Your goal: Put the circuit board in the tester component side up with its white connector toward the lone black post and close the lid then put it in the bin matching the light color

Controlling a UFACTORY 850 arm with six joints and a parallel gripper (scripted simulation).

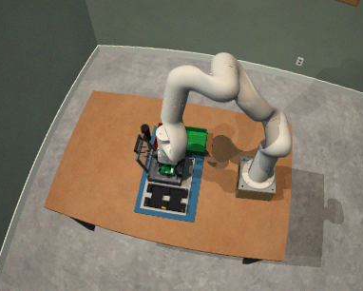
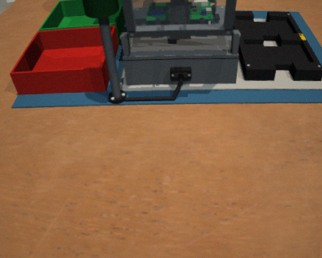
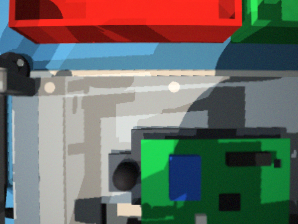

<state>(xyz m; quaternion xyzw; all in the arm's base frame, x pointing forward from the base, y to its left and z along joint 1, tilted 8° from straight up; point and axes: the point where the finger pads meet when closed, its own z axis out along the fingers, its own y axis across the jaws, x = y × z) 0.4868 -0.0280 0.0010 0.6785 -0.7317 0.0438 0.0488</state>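
Now: hand right at the green circuit board. The rest, counted from my hand: green bin (190 mm to the right, 120 mm behind, 70 mm below); lid (130 mm ahead, 90 mm above, 10 mm to the right); red bin (200 mm to the right, 70 mm below, 30 mm ahead).
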